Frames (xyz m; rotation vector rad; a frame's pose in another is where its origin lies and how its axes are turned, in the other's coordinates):
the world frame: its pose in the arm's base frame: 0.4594 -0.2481 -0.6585 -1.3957 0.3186 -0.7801
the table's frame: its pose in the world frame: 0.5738 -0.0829 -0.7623 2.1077 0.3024 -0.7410
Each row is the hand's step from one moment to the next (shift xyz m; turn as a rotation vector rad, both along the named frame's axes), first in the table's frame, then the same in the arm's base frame.
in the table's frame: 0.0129 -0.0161 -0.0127 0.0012 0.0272 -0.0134
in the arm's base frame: 0.0035 -0.0150 -0.0187 0.0263 0.0053 0.0142
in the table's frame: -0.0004 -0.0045 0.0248 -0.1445 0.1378 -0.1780
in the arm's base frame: -0.0227 -0.0022 0.0108 0.1963 0.1814 -0.0111
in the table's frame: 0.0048 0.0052 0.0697 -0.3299 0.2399 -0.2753
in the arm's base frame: -0.0528 -0.0084 0.0453 0.3000 0.3900 -0.0091
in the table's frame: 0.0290 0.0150 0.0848 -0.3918 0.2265 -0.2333
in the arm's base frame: -0.0553 -0.0311 0.0650 0.2477 0.4448 -0.0033
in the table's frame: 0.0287 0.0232 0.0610 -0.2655 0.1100 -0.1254
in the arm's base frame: -0.0315 -0.0275 0.0578 0.1171 0.2903 -0.0182
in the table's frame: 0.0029 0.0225 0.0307 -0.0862 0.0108 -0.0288
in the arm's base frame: -0.0118 -0.0004 0.0363 0.0144 0.0884 -0.0190
